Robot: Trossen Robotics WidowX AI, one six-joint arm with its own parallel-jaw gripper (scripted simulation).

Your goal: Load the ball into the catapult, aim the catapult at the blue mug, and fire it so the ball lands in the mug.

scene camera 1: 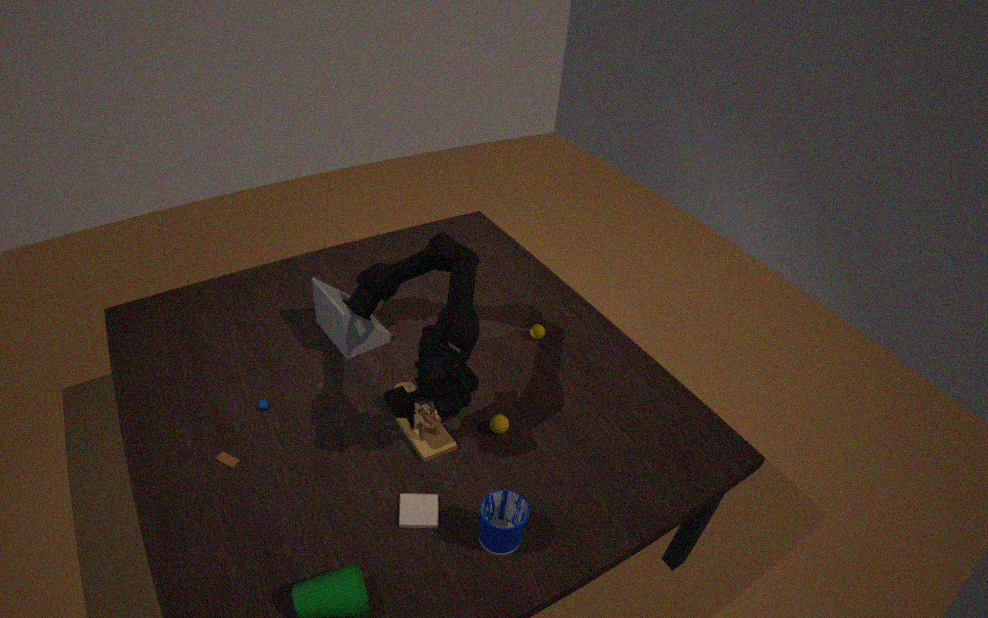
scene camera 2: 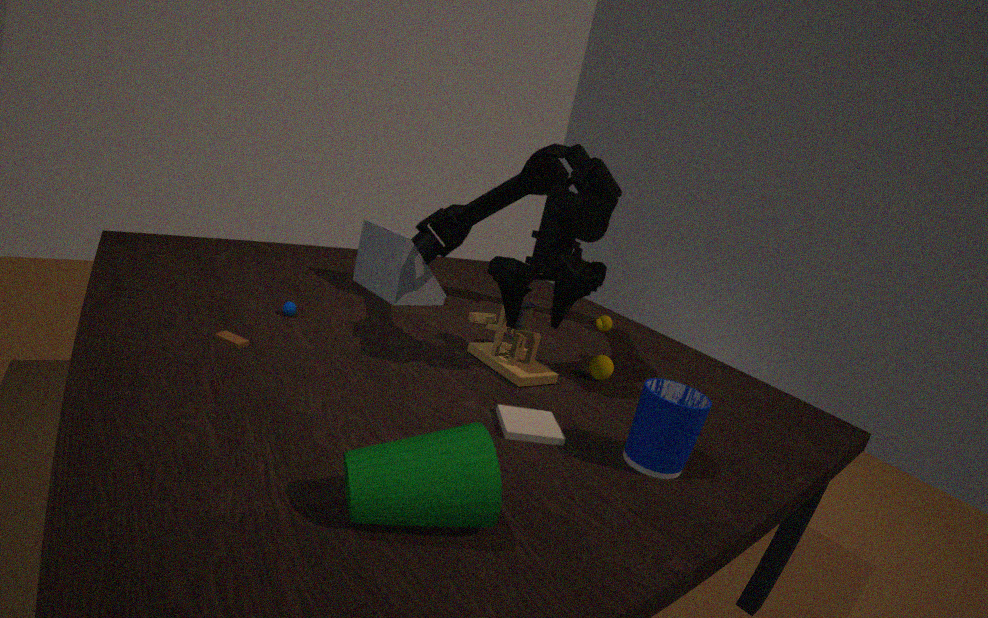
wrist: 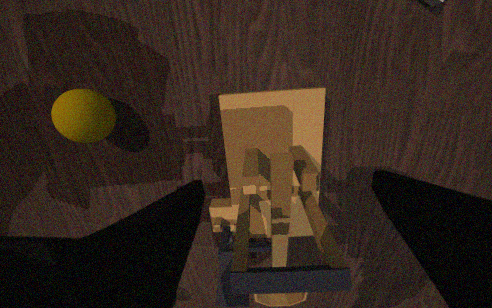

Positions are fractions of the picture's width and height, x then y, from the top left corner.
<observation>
My gripper (scene camera 2: 0.54, 0.53) is open, holding nothing. I also see a wooden catapult (scene camera 2: 0.52, 0.59), a blue mug (scene camera 2: 0.68, 0.68), a green cup (scene camera 2: 0.46, 0.77), a yellow ball (wrist: 0.17, 0.38) and a white tile (scene camera 2: 0.53, 0.69).
The wooden catapult is seen too in scene camera 1 (scene camera 1: 0.43, 0.71) and in the wrist view (wrist: 0.56, 0.45). The blue mug shows as well in scene camera 1 (scene camera 1: 0.51, 0.83). The white tile shows as well in scene camera 1 (scene camera 1: 0.42, 0.83). The wrist view does not show the blue mug: it is out of frame. The wrist view does not show the green cup: it is out of frame.
</observation>
